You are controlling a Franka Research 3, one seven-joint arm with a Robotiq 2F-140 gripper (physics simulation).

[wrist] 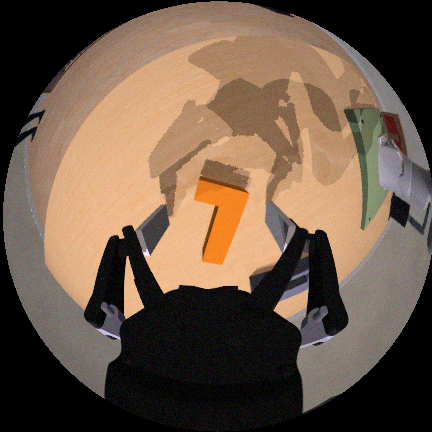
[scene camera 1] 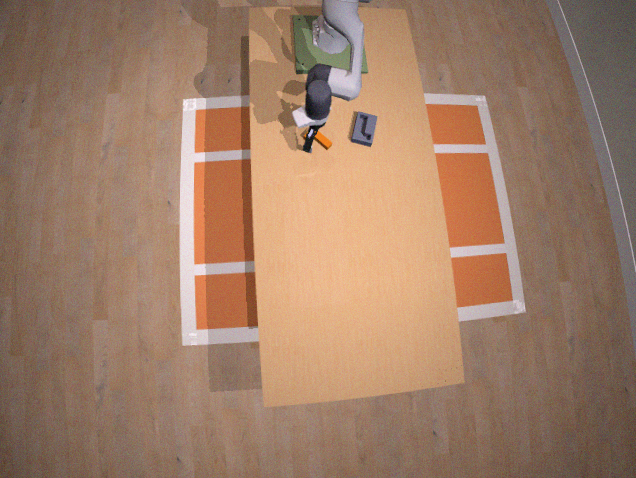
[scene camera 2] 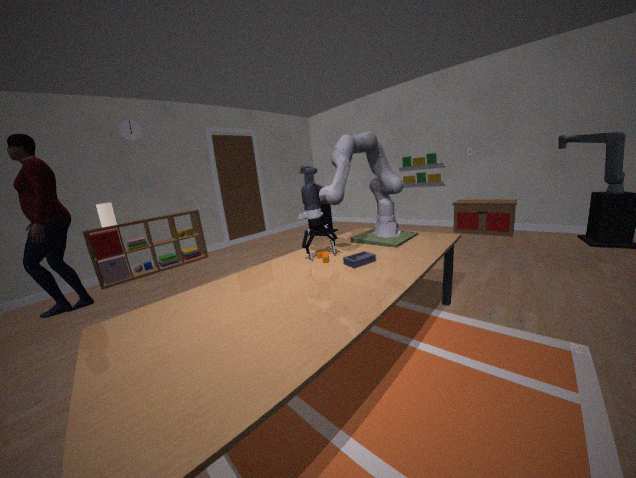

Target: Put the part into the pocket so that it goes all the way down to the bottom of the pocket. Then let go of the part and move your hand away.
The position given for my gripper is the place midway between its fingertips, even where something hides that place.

My gripper (wrist: 215, 212) is open and holds nothing. Also in view: an orange L-shaped part (wrist: 229, 200). Further things: a pocket block (wrist: 299, 281).
